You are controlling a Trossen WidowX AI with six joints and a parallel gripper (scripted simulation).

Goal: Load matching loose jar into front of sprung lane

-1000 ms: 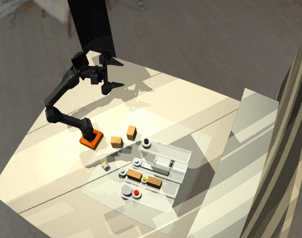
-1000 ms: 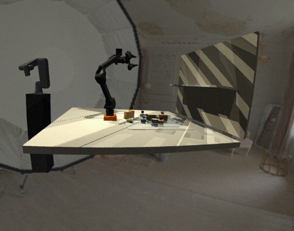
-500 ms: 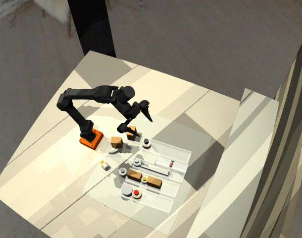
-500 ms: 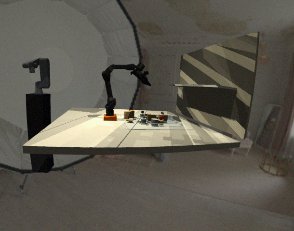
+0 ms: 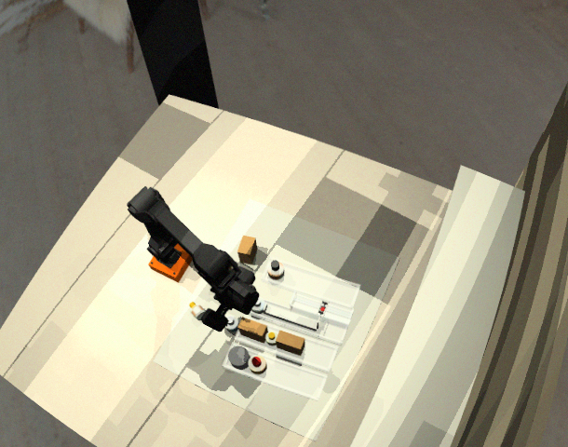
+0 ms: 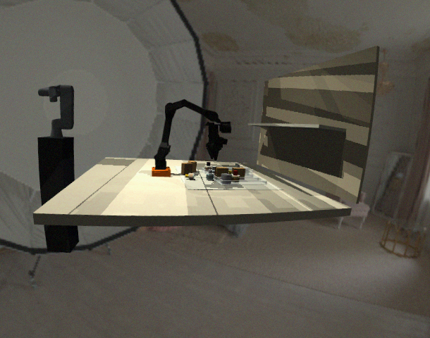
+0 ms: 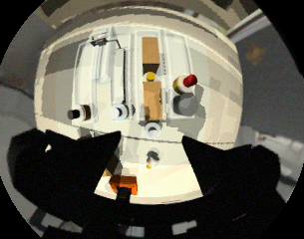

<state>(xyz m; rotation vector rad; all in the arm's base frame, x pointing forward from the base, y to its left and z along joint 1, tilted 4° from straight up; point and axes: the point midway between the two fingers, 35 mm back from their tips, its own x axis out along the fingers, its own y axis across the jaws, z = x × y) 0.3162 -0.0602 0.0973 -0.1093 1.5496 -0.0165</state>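
The grey cylinder lies 60 mm ahead of my gripper tip, 90 mm to the right of it and 90 mm below it.
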